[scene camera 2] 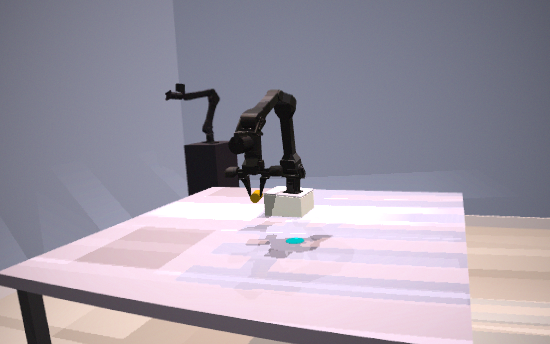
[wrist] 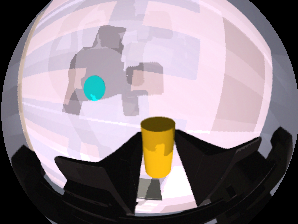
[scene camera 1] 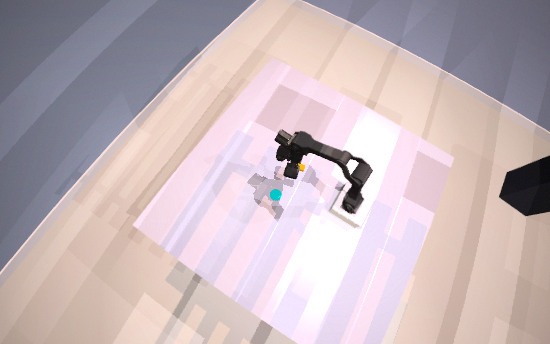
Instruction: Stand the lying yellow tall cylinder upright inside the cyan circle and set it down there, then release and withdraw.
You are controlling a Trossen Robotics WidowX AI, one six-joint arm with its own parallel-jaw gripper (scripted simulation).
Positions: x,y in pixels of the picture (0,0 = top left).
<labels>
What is my gripper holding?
A yellow cylinder.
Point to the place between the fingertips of my gripper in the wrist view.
158,134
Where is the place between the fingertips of my gripper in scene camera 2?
255,196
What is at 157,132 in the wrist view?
A yellow cylinder.
</labels>
